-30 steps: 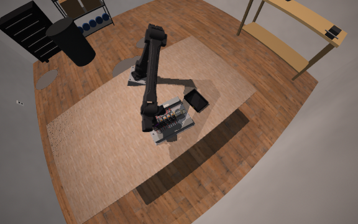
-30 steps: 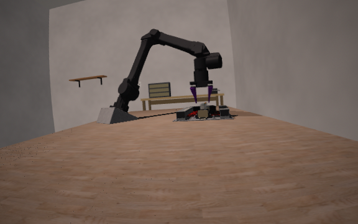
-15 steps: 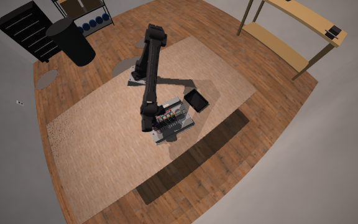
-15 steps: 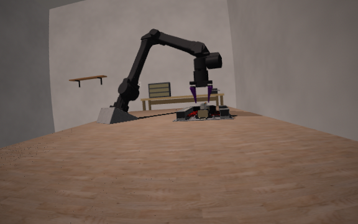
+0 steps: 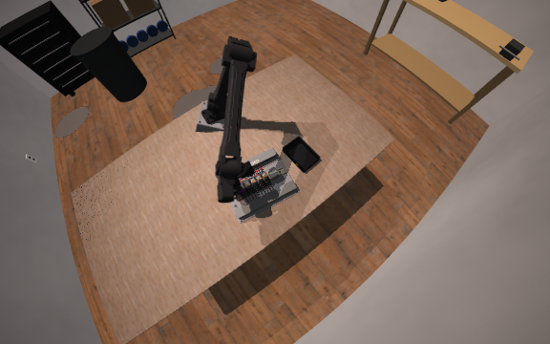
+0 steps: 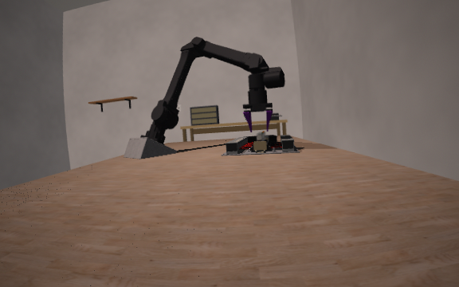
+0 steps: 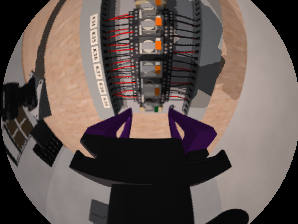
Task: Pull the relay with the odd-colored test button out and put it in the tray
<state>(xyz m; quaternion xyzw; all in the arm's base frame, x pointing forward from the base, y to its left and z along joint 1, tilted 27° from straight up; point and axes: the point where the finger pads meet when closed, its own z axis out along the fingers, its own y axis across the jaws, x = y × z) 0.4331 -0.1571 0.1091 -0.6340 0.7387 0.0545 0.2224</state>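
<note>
My hand is 30 mm above the relay. From my hand the other things lie so: grey panel (100 mm to the left, 80 mm below, 10 mm ahead); black tray (370 mm to the left, 60 mm below, 10 mm ahead).
</note>
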